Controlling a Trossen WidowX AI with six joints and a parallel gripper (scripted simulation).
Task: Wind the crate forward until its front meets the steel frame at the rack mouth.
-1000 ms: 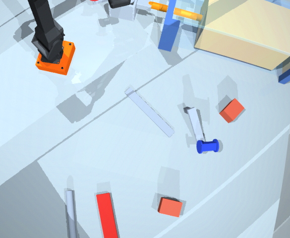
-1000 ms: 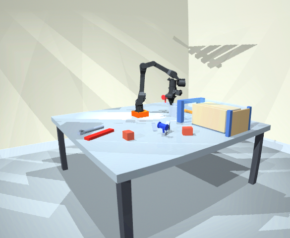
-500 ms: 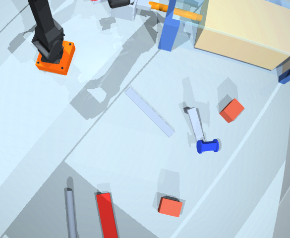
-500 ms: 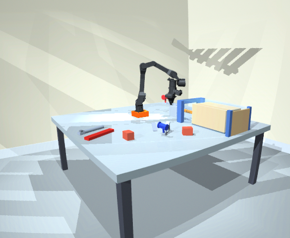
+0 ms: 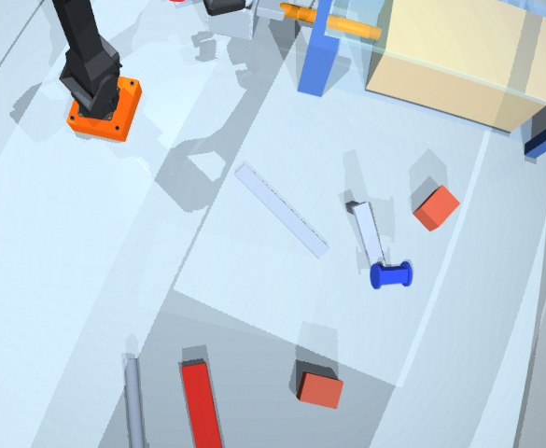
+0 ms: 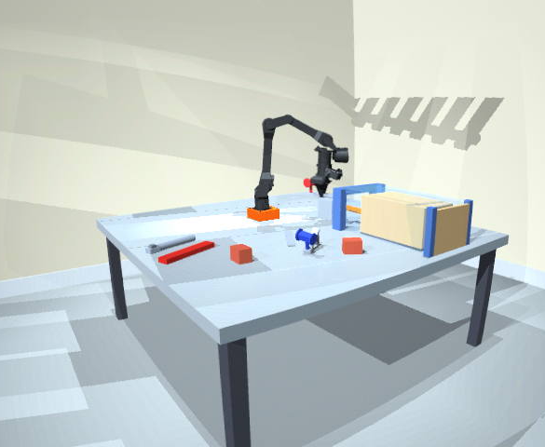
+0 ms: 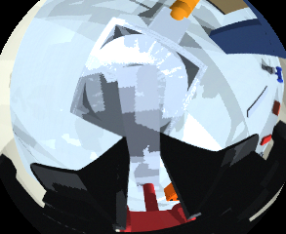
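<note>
Right now the grey crank handle is 2 cm above my gripper tip, 1 cm to the right of it and 1 cm behind it. The rest, counted from my gripper tip: red knob 5 cm behind, 5 cm above, 3 cm to the right; round winch 6 cm below, 3 cm ahead, 1 cm to the left; blue steel frame 20 cm ahead, 2 cm above, 1 cm to the left.
</note>
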